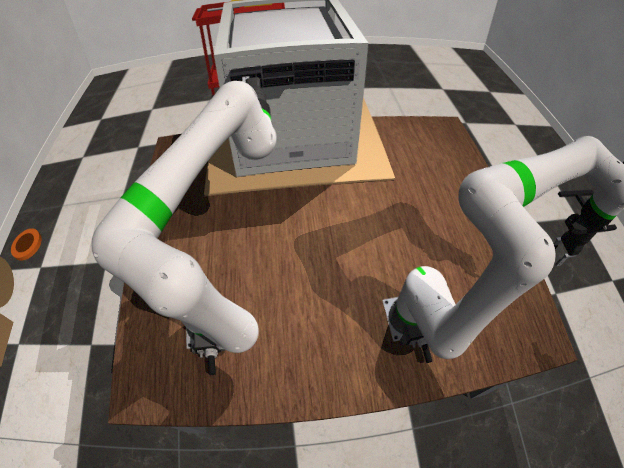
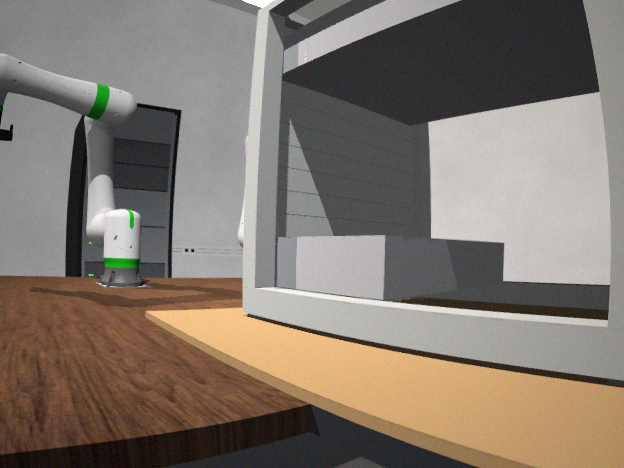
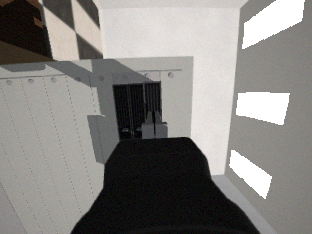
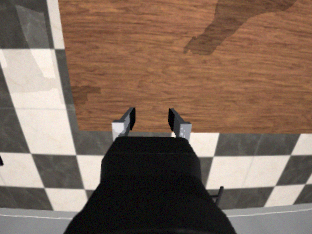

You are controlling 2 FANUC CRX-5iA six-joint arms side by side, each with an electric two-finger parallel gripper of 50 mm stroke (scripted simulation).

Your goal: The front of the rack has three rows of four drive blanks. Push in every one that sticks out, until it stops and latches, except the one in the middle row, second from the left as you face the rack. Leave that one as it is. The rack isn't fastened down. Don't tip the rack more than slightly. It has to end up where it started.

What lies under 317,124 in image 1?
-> A grey rack.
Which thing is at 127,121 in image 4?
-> My right gripper.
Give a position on a drive blank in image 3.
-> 136,96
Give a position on a grey rack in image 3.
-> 65,123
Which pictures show the grey rack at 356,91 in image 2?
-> Image 1, image 2 and image 3 only.
